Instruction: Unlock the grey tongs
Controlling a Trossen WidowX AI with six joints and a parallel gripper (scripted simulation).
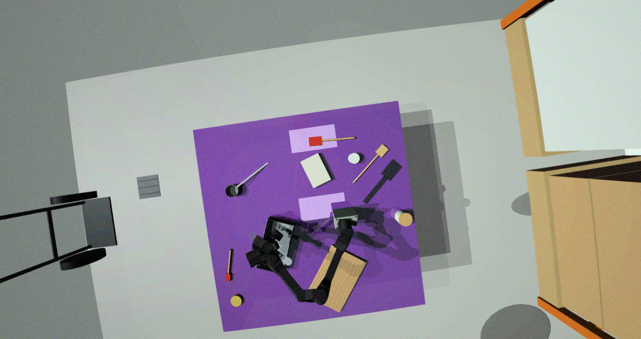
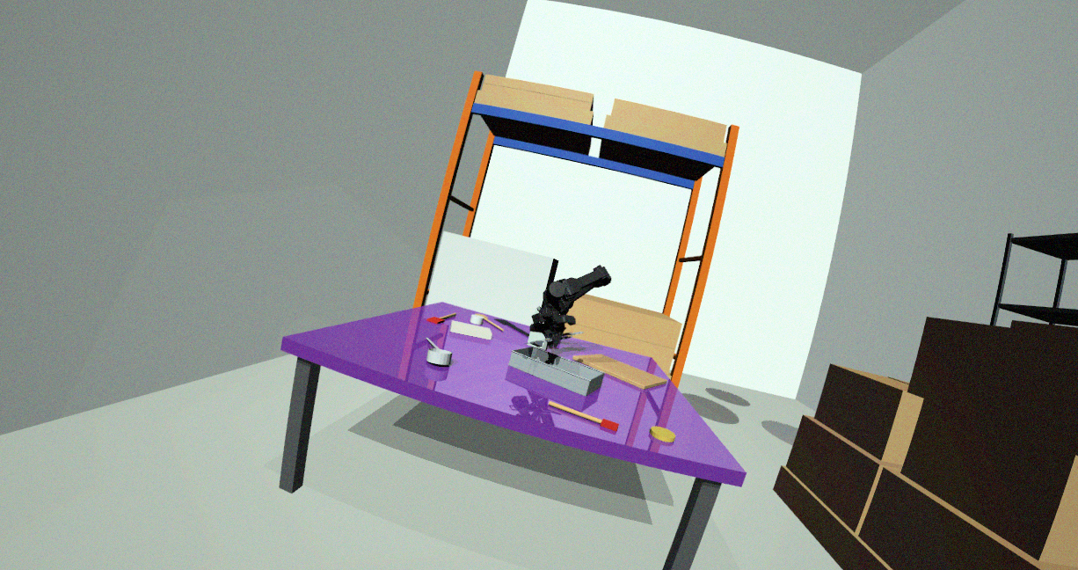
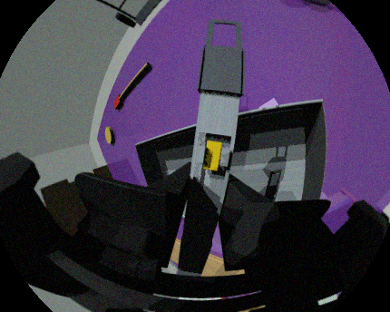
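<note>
Now: the dark roasting tin 8 cm below my gripper tip, 3 cm to the left of it and 3 cm behind it. Also, from my gripper tip: yellow lock piece: 3 cm above, 2 cm to the right, 1 cm ahead; then white block: 40 cm to the right, 30 cm behind, 9 cm below; then wooden board: 38 cm behind, 28 cm to the left, 10 cm below.
</note>
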